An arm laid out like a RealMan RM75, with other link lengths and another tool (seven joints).
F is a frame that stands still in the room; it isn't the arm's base.
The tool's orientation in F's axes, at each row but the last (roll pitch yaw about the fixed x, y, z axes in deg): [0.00 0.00 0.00]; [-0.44 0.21 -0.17]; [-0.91 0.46 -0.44]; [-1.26 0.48 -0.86]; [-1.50 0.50 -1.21]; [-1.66 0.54 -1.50]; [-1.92 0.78 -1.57]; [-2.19 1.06 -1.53]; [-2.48 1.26 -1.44]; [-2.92 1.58 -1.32]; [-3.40 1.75 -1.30]
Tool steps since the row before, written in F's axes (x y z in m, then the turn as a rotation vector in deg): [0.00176 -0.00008 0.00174 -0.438 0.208 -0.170]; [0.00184 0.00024 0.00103 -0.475 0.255 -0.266]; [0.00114 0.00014 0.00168 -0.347 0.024 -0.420]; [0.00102 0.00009 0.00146 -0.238 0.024 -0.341]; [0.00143 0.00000 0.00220 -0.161 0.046 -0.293]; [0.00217 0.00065 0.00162 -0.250 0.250 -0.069]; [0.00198 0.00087 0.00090 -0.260 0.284 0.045]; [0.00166 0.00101 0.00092 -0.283 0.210 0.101]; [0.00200 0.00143 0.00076 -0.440 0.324 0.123]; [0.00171 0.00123 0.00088 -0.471 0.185 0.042]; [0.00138 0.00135 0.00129 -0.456 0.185 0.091]
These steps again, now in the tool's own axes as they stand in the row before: [0.00176 -0.00008 0.00174 -0.438 0.208 -0.170]; [0.00184 0.00024 0.00104 -0.475 0.256 -0.266]; [0.00113 0.00012 0.00169 -0.344 0.028 -0.422]; [0.00101 0.00007 0.00147 -0.235 0.028 -0.342]; [0.00141 -0.00003 0.00221 -0.159 0.050 -0.293]; [0.00214 0.00066 0.00166 -0.256 0.245 -0.064]; [0.00194 0.00089 0.00096 -0.268 0.275 0.051]; [0.00162 0.00102 0.00099 -0.290 0.199 0.103]; [0.00195 0.00144 0.00087 -0.451 0.308 0.127]; [0.00166 0.00122 0.00099 -0.476 0.172 0.038]; [0.00131 0.00130 0.00141 -0.463 0.170 0.087]
